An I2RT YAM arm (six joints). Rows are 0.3 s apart.
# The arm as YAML. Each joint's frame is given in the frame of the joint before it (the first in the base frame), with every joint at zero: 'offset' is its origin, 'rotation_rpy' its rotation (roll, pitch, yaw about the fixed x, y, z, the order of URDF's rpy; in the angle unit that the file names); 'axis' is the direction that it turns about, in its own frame. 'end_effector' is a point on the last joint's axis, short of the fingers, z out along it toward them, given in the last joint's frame.
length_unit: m
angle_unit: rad
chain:
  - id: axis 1
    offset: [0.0, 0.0, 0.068]
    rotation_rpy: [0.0, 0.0, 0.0]
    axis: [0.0, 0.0, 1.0]
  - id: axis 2
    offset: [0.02, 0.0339, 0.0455]
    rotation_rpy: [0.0, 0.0, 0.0]
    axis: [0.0, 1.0, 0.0]
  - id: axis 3
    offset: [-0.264, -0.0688, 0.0]
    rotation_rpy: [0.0, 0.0, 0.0]
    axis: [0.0, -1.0, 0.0]
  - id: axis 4
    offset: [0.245, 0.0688, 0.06]
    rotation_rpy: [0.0, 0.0, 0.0]
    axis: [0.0, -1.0, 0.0]
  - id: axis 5
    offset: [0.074, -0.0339, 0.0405]
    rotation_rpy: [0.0, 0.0, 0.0]
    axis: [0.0, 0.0, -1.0]
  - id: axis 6
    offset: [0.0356, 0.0, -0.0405]
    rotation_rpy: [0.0, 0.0, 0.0]
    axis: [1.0, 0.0, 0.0]
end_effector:
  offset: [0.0, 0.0, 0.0]
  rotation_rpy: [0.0, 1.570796, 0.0]
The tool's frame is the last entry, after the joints.
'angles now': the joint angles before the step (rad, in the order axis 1, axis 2, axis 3, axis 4, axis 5, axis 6). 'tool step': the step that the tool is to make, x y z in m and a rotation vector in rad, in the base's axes. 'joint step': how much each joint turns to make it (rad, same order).
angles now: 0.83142, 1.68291, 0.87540, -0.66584, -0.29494, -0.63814
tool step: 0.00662, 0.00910, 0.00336, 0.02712, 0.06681, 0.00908
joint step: -0.00375, 0.04373, 0.06413, -0.04795, -0.06843, -0.00754
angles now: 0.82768, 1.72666, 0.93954, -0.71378, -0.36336, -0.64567
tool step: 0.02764, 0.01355, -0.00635, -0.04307, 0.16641, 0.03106
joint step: -0.04506, 0.17765, 0.19320, -0.19573, -0.08857, -0.08466
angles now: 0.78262, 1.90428, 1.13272, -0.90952, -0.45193, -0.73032
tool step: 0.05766, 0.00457, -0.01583, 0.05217, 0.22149, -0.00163
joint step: -0.11830, 0.26372, 0.29783, -0.25684, -0.15610, -0.17844
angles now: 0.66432, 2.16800, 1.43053, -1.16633, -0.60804, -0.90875
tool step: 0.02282, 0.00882, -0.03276, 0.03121, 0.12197, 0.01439
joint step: -0.02446, 0.19248, 0.15984, -0.10146, -0.07595, -0.09294
